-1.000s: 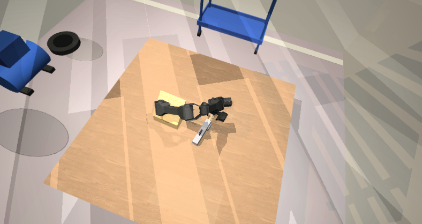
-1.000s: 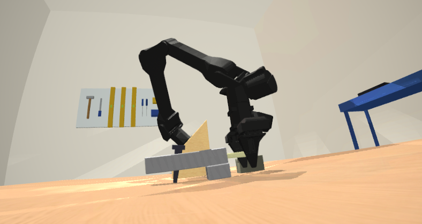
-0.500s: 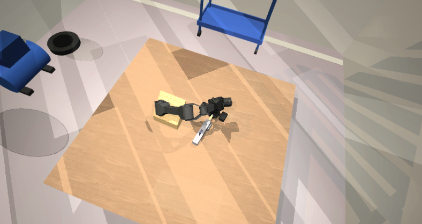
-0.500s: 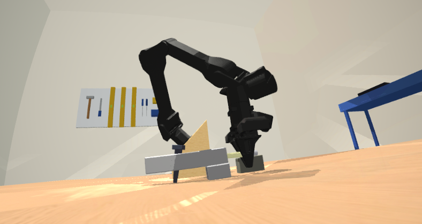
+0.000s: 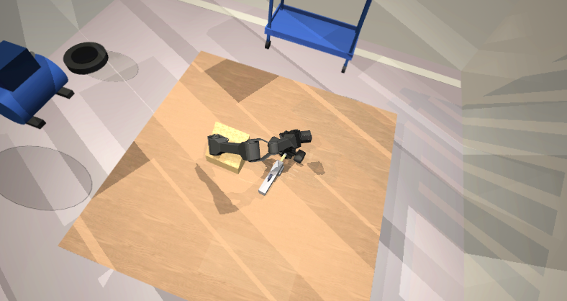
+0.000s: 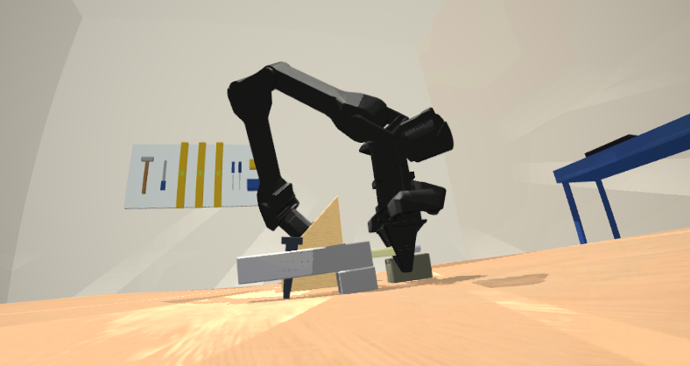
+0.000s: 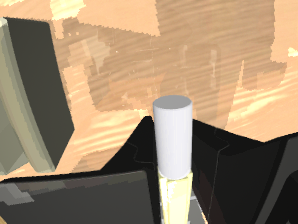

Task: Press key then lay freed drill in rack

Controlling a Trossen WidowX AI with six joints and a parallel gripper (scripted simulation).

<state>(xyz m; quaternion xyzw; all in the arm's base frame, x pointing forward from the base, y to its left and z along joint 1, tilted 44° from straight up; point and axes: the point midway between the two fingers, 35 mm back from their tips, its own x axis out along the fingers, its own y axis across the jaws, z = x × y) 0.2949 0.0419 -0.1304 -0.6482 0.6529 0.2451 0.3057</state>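
The olive-green block lies 7 cm behind my gripper tip and 3 cm to the left of it. From my gripper tip the other things lie so: dark blue key: 16 cm to the right, 4 cm above, 1 cm behind.
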